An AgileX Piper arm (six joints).
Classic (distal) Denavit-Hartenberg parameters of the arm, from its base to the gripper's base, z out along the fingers. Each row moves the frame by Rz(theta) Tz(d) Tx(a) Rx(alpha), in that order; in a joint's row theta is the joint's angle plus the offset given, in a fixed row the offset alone. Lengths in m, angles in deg.
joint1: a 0  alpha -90  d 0.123  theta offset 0
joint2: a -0.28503  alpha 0  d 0  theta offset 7.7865
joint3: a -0.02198  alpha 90  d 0  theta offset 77.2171
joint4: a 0  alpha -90  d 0.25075  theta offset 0
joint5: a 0  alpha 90  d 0  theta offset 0
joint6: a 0  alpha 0  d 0.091  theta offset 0
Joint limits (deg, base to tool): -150..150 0..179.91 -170..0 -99.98..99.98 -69.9..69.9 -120..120
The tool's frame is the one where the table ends.
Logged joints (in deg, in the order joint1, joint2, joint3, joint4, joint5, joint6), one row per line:
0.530, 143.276, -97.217, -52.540, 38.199, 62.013
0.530, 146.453, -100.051, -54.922, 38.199, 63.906
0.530, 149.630, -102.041, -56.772, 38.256, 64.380
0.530, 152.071, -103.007, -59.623, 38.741, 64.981
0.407, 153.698, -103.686, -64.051, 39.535, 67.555
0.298, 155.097, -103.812, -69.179, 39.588, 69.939
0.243, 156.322, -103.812, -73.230, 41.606, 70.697
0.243, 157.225, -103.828, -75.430, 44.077, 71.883
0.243, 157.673, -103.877, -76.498, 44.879, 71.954
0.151, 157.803, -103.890, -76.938, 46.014, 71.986
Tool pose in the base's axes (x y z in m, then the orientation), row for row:
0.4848, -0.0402, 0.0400, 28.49, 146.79, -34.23
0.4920, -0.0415, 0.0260, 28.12, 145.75, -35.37
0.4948, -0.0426, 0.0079, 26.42, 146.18, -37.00
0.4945, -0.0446, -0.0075, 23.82, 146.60, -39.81
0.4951, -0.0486, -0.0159, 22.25, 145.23, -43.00
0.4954, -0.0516, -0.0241, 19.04, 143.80, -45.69
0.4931, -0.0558, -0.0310, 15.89, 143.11, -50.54
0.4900, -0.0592, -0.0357, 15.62, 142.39, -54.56
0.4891, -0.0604, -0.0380, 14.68, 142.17, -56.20
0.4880, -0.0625, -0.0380, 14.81, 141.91, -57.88
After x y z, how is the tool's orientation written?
As a rotation vector, in degrees.
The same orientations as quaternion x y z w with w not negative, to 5 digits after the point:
0.18074, 0.93126, -0.21716, 0.23007
0.17903, 0.92796, -0.22519, 0.23689
0.16784, 0.92867, -0.23506, 0.23271
0.15087, 0.92852, -0.25215, 0.22695
0.14135, 0.92263, -0.27317, 0.23270
0.12150, 0.91762, -0.29156, 0.24124
0.10117, 0.91112, -0.32177, 0.23682
0.09915, 0.90380, -0.34631, 0.23104
0.09306, 0.90122, -0.35625, 0.22854
0.09372, 0.89798, -0.36625, 0.22518

